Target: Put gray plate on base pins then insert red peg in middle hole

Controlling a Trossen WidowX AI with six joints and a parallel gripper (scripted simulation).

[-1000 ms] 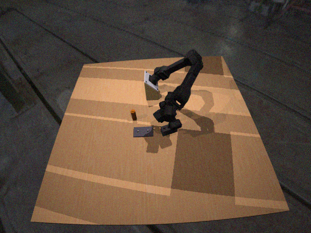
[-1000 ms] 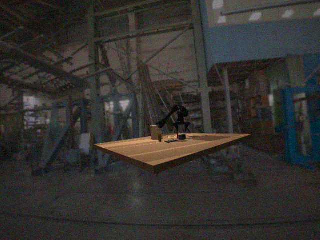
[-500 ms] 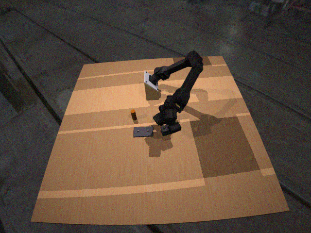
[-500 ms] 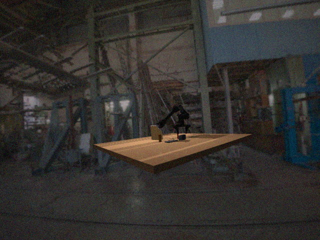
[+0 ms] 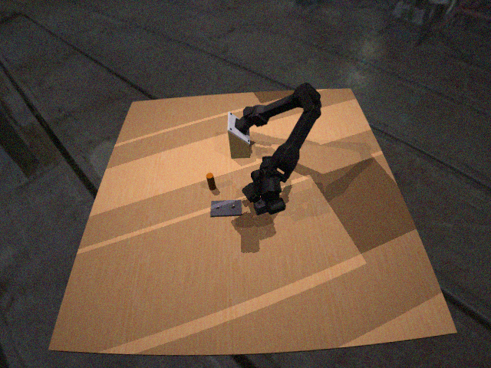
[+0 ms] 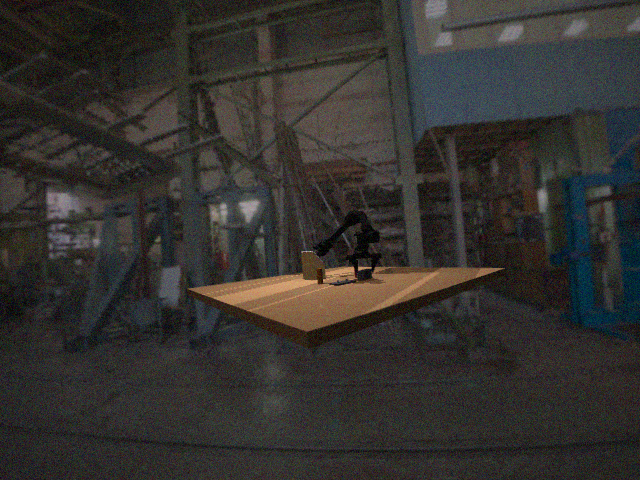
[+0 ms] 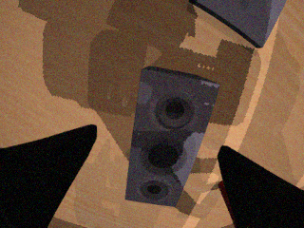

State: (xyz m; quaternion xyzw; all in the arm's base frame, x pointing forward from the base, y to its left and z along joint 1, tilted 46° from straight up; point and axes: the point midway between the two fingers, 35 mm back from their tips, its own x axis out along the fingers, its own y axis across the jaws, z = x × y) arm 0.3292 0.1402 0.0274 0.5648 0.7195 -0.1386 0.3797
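Now: gripper tip right at the gray plate. From my gripper tip the other things lie so: red peg 110 mm behind, 30 mm to the left; base 160 mm to the right, 30 mm below, 10 mm ahead.
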